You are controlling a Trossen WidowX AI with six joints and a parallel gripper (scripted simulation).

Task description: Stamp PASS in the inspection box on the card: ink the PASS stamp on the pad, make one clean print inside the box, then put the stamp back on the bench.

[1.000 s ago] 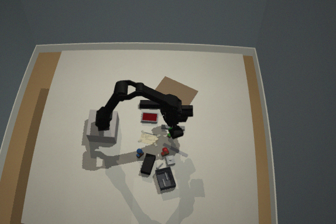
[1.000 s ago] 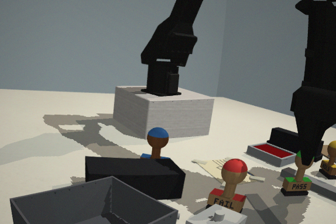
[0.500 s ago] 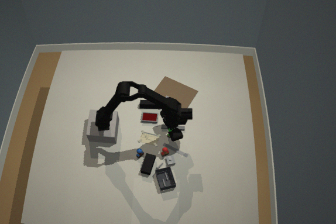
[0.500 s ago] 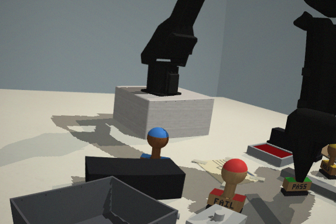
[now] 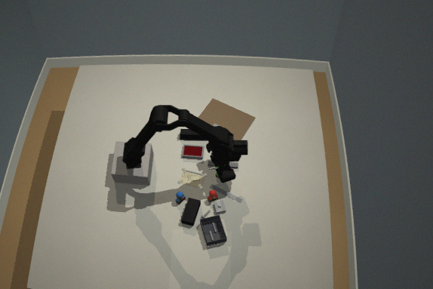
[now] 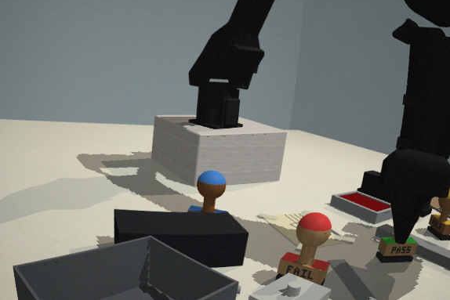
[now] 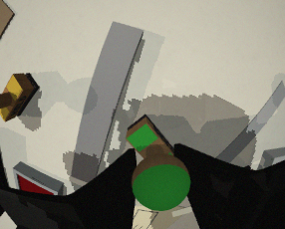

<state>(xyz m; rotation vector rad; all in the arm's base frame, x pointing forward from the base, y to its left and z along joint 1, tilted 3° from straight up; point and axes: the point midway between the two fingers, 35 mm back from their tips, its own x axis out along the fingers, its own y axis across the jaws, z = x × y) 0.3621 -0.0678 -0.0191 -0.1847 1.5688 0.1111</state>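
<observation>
My gripper tip is 2 cm short of the grey bar, 4 cm to the right of it and 2 cm above it. Round my gripper tip: pass stamp right at my gripper tip; then yellow stamp 3 cm ahead, 12 cm to the left, 1 cm below; then cream inspection card 12 cm behind, 3 cm below.
</observation>
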